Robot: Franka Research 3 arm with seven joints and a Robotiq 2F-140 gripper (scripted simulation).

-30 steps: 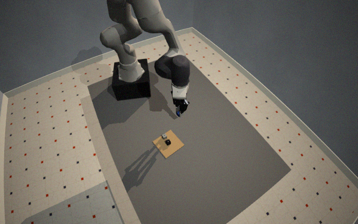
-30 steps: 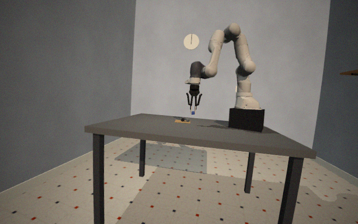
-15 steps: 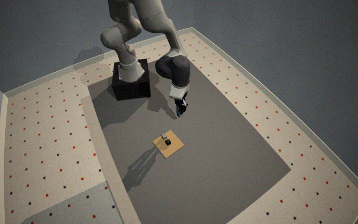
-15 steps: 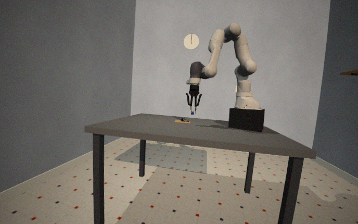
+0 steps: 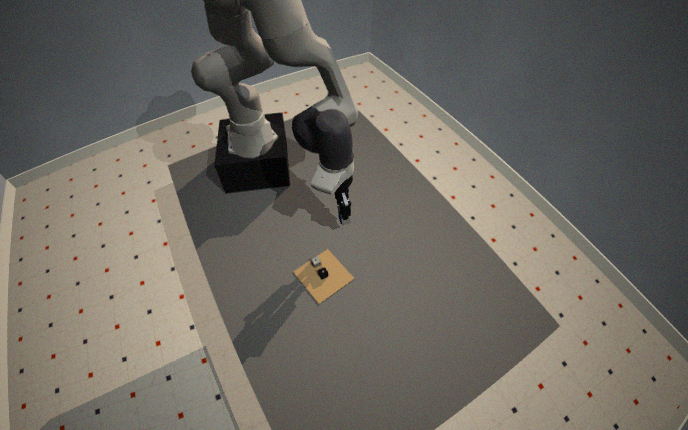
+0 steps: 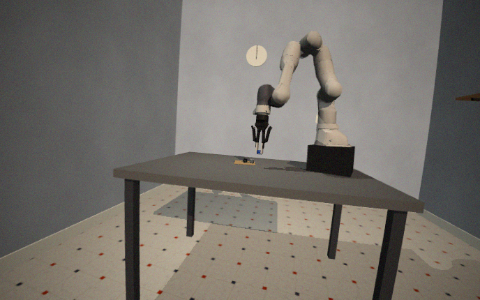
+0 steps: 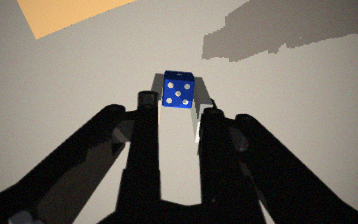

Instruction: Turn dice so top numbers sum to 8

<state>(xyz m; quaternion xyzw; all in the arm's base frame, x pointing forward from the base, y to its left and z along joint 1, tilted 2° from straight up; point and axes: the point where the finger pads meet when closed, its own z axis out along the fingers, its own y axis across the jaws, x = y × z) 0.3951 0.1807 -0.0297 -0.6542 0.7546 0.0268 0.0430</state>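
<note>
The white die is 13 cm to the right of my hand, 10 cm below it and 7 cm ahead of it. Also, from my hand: blue die (2 cm below); black die (12 cm to the right, 12 cm ahead, 10 cm below); tan mat (12 cm to the right, 12 cm below, 12 cm ahead).
</note>
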